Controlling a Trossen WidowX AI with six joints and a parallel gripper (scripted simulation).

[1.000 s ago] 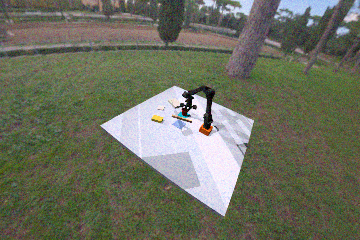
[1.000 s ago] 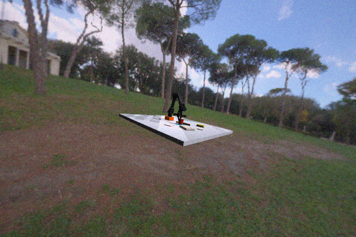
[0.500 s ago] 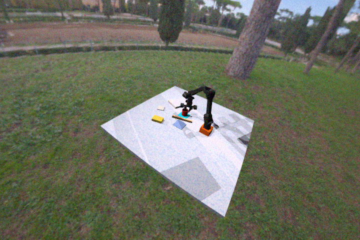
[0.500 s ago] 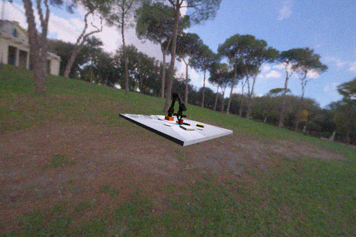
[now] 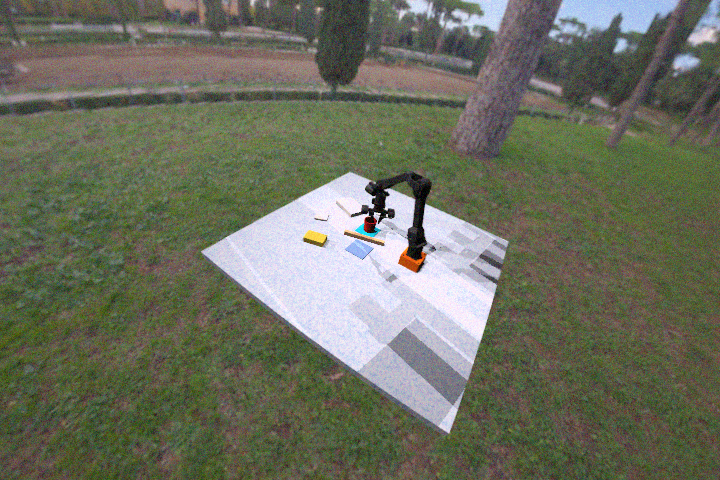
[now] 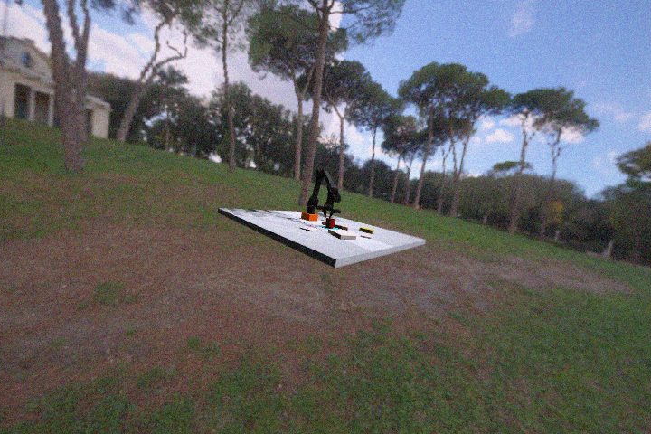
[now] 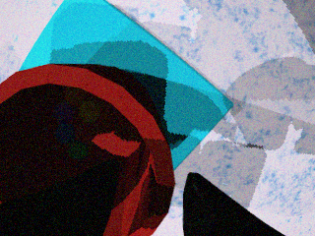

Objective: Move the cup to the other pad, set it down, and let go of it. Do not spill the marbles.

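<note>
My gripper tip is 30 mm short of the red cup, 10 mm to the right of it and 20 mm above it. Round my gripper tip: blue marble: 40 mm ahead, 30 mm to the left, 40 mm below; red marble: 30 mm ahead, 20 mm to the left, 40 mm below; teal pad: 30 mm ahead, 20 mm to the left, 70 mm below.
</note>
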